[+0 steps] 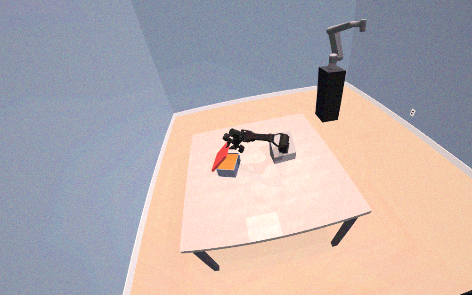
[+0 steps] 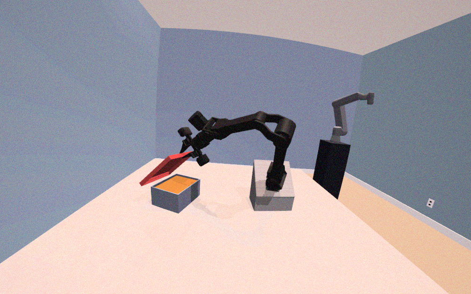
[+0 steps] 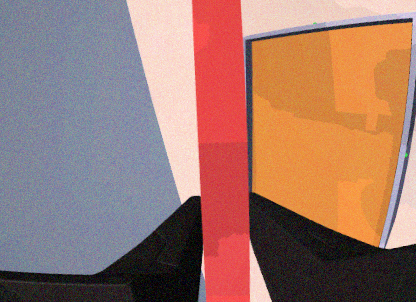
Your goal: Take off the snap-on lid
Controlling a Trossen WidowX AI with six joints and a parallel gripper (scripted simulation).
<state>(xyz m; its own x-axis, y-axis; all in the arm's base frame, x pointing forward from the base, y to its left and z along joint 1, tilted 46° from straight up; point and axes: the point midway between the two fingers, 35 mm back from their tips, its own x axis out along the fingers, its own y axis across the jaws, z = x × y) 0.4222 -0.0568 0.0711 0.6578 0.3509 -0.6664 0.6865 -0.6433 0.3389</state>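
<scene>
My gripper tip is 6 cm short of the red lid and 6 cm above it. The rest, counted from my gripper tip: storage box (2 cm ahead, 18 cm below).
</scene>
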